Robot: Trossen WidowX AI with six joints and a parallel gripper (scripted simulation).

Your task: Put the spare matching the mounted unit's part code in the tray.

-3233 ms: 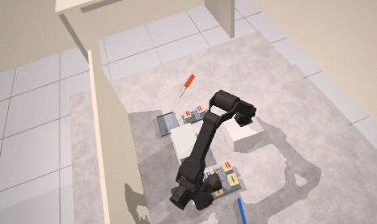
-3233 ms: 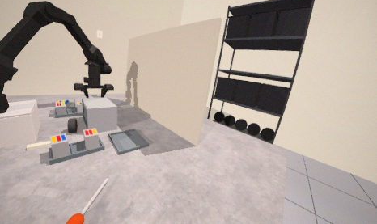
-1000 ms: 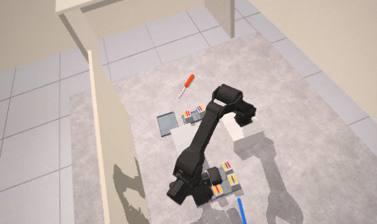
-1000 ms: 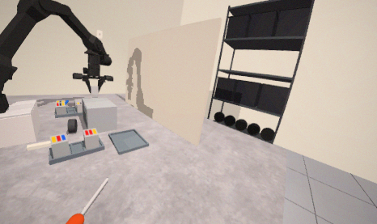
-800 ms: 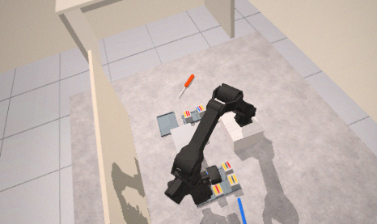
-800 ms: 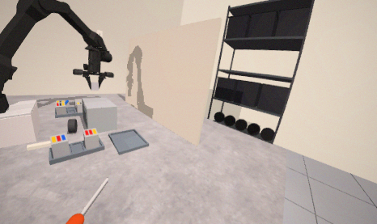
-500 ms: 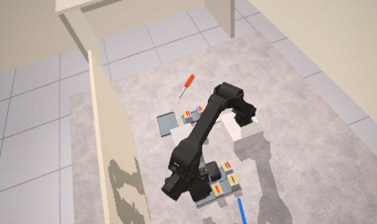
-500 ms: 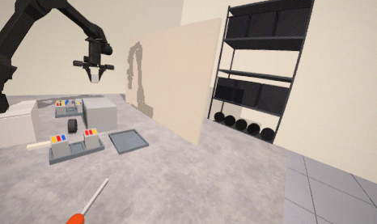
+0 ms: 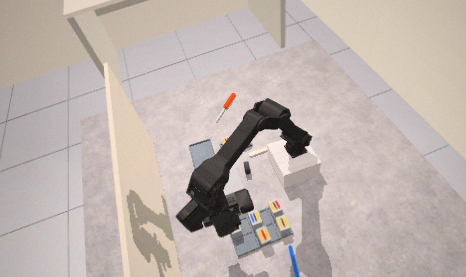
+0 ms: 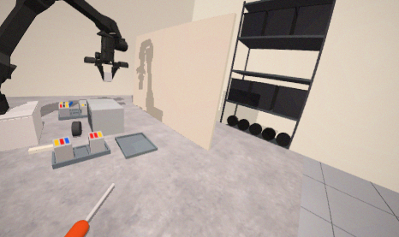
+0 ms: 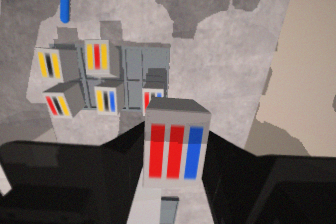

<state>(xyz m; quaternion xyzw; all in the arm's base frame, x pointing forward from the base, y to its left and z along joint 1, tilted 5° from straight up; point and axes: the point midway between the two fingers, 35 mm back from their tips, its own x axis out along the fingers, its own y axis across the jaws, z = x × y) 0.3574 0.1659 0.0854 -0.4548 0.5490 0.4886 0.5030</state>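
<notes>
Now: the tray 3 cm behind my gripper tip, 38 cm to the right of it and 17 cm below it. Round my gripper tip: mounted unit 7 cm behind, 18 cm to the right, 12 cm below; blue pen 15 cm behind, 18 cm to the left, 16 cm below; rack 10 cm behind, 1 cm to the left, 16 cm below.
</notes>
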